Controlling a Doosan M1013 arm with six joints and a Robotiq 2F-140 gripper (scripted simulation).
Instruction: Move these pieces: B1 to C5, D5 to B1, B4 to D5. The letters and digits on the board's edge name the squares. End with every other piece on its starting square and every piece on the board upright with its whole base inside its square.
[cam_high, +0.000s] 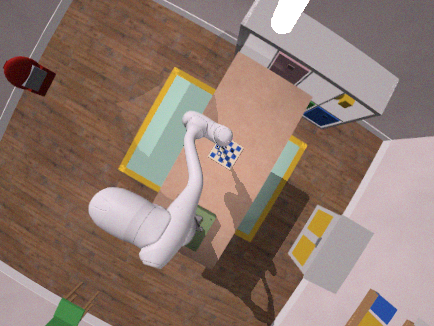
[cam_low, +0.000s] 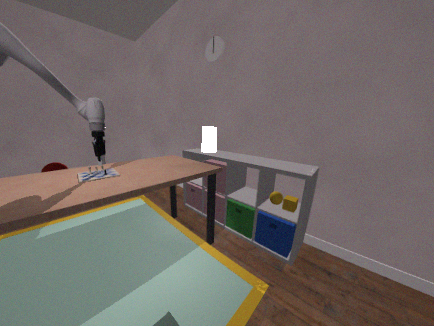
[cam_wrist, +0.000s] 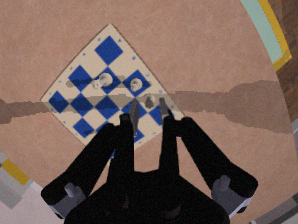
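Right now my hand is 120 mm to the left of the dark chess piece, 60 mm above it and 20 mm past it. Also, from my hand: chessboard (80 mm below, 70 mm to the right, 50 mm behind).
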